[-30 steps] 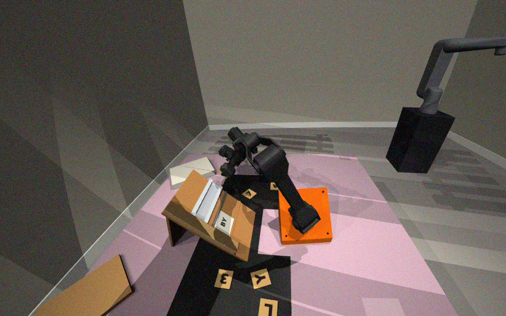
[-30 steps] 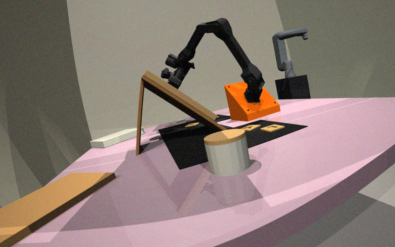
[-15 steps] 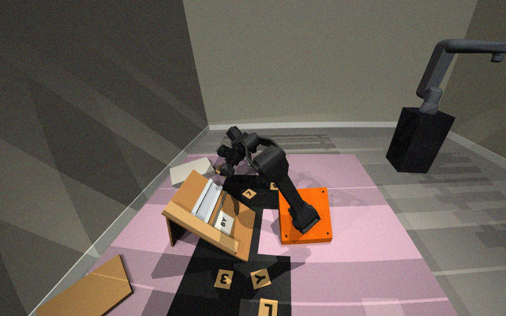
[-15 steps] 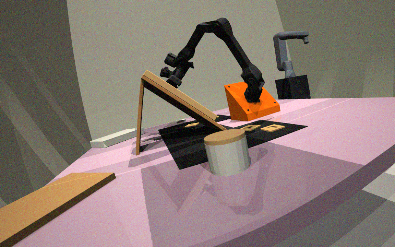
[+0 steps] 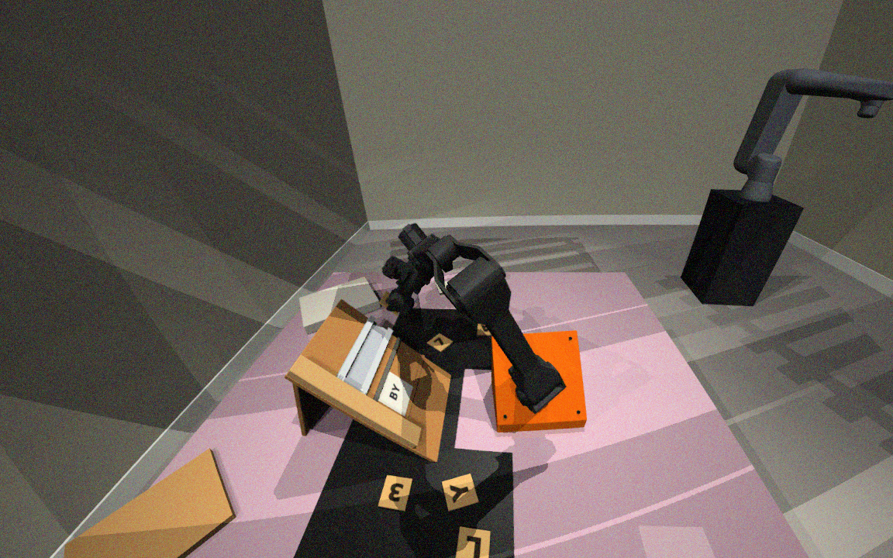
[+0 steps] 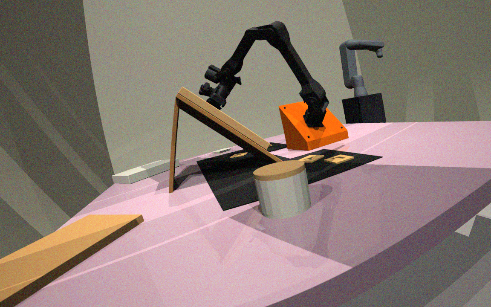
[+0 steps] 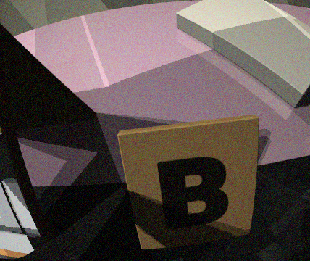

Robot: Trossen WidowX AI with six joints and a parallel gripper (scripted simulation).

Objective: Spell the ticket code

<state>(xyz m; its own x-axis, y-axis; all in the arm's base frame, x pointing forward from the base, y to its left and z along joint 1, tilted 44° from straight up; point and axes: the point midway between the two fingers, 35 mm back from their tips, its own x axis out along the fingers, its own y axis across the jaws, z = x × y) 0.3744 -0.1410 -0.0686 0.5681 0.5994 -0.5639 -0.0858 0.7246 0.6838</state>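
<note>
The white ticket lies 230 mm to the left of my gripper tip, 80 mm behind it and 70 mm below it. The rest, counted from my gripper tip: black mat 180 mm below, 180 mm behind, 160 mm to the left; b tile right at my gripper tip; 7 tile 170 mm below, 110 mm behind, 40 mm to the right.
</note>
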